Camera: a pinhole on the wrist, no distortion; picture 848 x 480 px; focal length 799.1 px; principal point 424.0 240.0 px. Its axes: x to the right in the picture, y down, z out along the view. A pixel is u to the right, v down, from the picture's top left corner.
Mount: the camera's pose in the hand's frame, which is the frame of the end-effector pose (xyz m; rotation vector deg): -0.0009 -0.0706 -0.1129 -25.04 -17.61 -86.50
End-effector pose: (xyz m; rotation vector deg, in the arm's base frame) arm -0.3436 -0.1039 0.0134 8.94 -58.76 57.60
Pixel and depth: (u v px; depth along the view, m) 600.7 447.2 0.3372
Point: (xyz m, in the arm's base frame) -0.4776 -0.1364 0.2119
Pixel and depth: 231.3 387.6 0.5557
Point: -0.7529 -0.0133 0.1889
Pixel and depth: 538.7 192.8 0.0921
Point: -0.2972 -0.1126 0.0136
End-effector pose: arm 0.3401 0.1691 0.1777 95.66 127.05 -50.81
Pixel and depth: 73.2 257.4 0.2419
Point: 0.4508 0.1749 0.0833
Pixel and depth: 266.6 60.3 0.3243
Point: 0.4562 0.0613 0.0411
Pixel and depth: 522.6 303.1 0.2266
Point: 0.3198 0.1401 0.0786
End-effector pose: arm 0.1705 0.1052 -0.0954 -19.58 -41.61 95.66
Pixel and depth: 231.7 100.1 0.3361
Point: -0.0304 0.0136 -0.0832
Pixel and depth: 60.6 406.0 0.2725
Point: -0.0128 0.1402 -0.1369
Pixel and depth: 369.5 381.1 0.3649
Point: -0.0566 0.1276 -0.0091
